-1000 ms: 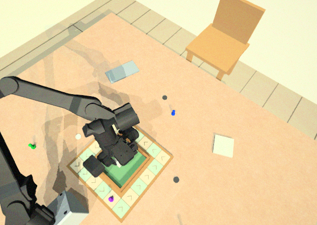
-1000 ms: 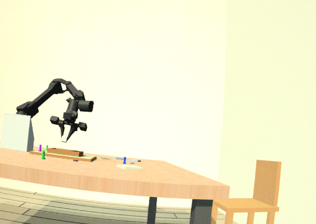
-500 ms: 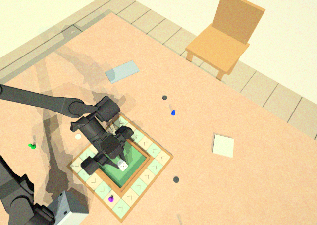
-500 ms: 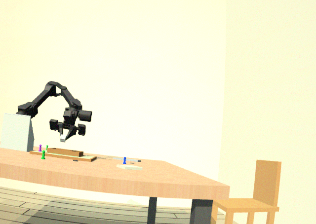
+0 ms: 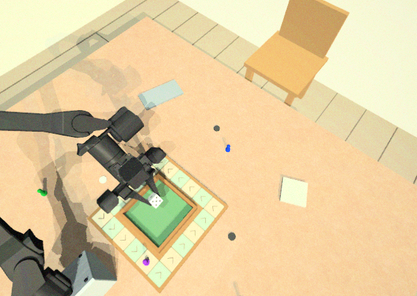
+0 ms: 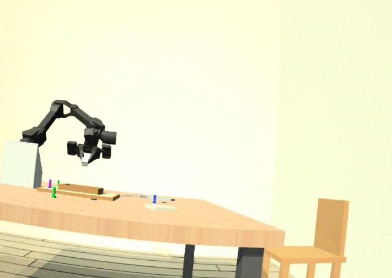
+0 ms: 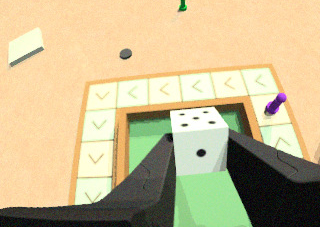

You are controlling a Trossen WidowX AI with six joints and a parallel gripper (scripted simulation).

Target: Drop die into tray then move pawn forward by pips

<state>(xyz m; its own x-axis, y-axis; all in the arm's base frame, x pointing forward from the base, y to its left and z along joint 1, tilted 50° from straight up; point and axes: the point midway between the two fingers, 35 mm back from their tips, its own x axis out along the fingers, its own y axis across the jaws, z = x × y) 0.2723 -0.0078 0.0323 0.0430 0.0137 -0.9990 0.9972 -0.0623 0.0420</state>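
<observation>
Now: the white die right at my gripper tip. Round my gripper tip: green dice tray: 120 mm below; then purple pawn: 120 mm behind, 60 mm to the right, 100 mm below; then white disc: 40 mm behind, 210 mm to the left, 130 mm below.
</observation>
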